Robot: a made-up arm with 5 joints.
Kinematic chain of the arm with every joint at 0, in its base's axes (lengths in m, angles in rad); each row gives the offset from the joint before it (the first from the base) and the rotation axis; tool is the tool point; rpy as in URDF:
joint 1: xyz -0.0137 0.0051 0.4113 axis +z
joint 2: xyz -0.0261 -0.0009 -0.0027 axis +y
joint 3: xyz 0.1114 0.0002 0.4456 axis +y
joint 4: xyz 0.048 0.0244 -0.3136 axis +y
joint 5: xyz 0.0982 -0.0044 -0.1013 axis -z
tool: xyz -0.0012 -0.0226 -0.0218 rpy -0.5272 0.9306 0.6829
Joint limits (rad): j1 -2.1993..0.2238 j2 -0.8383..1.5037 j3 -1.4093..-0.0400 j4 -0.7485..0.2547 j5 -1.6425..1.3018
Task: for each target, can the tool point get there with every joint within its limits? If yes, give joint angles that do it. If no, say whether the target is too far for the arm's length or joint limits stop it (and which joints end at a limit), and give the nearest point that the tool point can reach.
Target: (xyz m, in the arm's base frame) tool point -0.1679 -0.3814 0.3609
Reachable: yes | joints -1.9788 0.5063 -0.2621 -0.6401 -1.2861
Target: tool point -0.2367 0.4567 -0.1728
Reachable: no: joint limits stop it (at a limit: joint 1, joint 2, joint 4, joint 5) | nearest point 0.0514 0.0401 0.0007 | short by 0.535 m
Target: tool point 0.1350 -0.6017 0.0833
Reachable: yes | joints -1.3442 1.1331 -1.1831 -0.1119 -1.1279
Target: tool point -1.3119 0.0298 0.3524
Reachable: no: too far | nearest point -0.4534 -0.5942 0.3524 | short by 1.061 m
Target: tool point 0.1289 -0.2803 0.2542
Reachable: yes | joints -1.1262 0.6811 -0.2266 -0.3954 0.8898
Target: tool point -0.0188 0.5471 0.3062
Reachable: no: joint limits stop it (at a limit: joint 1, joint 3, joint 4, joint 5) | nearest point 0.1314 0.0530 0.2796 | short by 0.517 m
